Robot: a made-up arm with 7 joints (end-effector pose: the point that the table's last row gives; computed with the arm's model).
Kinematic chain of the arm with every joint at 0, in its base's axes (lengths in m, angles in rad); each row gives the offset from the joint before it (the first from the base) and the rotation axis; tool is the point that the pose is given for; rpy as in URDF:
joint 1: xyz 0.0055 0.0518 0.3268 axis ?
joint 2: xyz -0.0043 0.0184 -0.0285 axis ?
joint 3: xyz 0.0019 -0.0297 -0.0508 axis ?
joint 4: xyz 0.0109 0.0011 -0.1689 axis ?
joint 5: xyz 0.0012 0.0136 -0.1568 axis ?
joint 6: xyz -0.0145 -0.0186 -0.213 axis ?
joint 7: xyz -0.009 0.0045 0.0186 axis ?
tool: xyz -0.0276 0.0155 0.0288 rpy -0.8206 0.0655 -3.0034
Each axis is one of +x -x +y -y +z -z.
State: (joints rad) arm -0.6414 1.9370 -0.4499 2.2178 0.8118 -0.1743 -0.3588
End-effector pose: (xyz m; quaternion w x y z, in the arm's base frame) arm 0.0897 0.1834 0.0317 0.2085 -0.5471 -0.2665 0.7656
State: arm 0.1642 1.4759 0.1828 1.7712 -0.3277 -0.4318 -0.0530
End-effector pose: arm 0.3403 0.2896 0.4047 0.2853 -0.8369 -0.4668 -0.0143
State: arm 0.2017 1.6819 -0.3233 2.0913 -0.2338 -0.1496 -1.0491
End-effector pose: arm 0.3370 0.1944 0.2399 0.0027 -0.9291 -0.3552 -0.1026
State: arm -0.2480 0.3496 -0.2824 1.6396 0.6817 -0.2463 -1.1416
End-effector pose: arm 0.2402 -0.0179 -0.0382 0.6429 0.3225 0.4439 -0.5344
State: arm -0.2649 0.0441 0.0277 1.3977 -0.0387 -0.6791 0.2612
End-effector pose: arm 0.2450 0.0913 -0.1284 0.2328 0.7597 0.1361 -0.5917
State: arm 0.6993 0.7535 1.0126 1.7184 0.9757 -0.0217 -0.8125
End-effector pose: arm 0.1674 0.3595 0.4573 0.8785 0.4659 -0.0281 0.1024
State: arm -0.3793 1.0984 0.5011 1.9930 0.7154 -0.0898 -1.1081
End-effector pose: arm 0.2821 0.1988 0.2147 0.5746 0.6515 0.4541 -0.1978
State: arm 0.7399 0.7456 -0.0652 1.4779 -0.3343 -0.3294 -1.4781
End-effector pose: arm 0.4658 0.2466 0.3363 0.6132 0.6419 0.3483 0.3011
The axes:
joint 1: -y
joint 2: +x
joint 3: +z
joint 4: -y
joint 5: +z
joint 6: +y
joint 7: -x

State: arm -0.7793 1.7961 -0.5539 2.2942 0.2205 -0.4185 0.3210
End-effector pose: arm 0.0557 0.1487 -0.0059 0.4817 -0.4878 0.1738 0.7070
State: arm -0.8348 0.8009 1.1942 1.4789 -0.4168 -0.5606 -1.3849
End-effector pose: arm 0.0617 0.5181 0.2098 0.2417 0.6290 0.6736 0.3037
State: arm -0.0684 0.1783 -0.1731 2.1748 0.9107 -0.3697 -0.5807
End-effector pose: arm 0.2845 -0.0484 0.2056 0.7140 0.4933 -0.1219 -0.4817
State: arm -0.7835 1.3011 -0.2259 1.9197 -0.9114 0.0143 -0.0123
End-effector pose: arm 0.1569 0.1892 0.0186 0.6245 -0.6438 -0.3111 0.3142
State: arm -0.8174 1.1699 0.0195 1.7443 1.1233 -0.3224 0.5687
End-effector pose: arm 0.1368 0.2296 -0.0423 0.0911 0.5265 -0.0010 -0.8453
